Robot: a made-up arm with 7 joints.
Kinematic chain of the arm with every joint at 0, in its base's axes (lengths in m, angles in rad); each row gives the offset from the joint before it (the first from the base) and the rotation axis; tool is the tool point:
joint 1: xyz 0 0 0 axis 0 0.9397 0.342
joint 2: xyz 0 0 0 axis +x
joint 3: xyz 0 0 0 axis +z
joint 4: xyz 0.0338 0 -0.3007 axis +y
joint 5: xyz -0.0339 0 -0.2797 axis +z
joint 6: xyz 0 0 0 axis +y
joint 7: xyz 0 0 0 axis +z
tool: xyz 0 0 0
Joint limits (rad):
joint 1: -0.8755..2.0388
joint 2: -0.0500..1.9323
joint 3: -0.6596..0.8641
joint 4: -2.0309..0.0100
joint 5: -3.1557..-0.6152
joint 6: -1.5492..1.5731
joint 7: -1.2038..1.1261
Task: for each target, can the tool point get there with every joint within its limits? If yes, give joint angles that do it. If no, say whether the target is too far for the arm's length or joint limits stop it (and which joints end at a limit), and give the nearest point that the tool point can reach.
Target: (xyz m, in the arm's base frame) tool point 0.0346 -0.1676 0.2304
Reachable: no: joint limits stop it (at a limit: joint 2, joint 3, joint 4) | nearest point 0.0378 0.0894 0.3508 | short by 0.284 m
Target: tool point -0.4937 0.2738 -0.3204
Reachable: no: too far | nearest point -0.4444 0.2465 -0.2884 | short by 0.065 m
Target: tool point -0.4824 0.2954 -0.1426
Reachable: yes | joints 1.2793 0.6762 0.4932 -0.3511 -2.3208 -0.1985 0.2692
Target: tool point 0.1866 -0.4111 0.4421
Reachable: no: too far | nearest point 0.2717 -0.2396 0.0356 | short by 0.449 m
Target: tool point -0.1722 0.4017 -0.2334
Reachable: yes | joints 1.3069 1.2088 -0.0073 -1.3512 -1.6097 -1.2772 -0.6532
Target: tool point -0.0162 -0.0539 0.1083
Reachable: no: joint limits stop it (at a limit: joint 2, joint 3, joint 4) | nearest point -0.0403 0.0896 0.3505 | short by 0.283 m
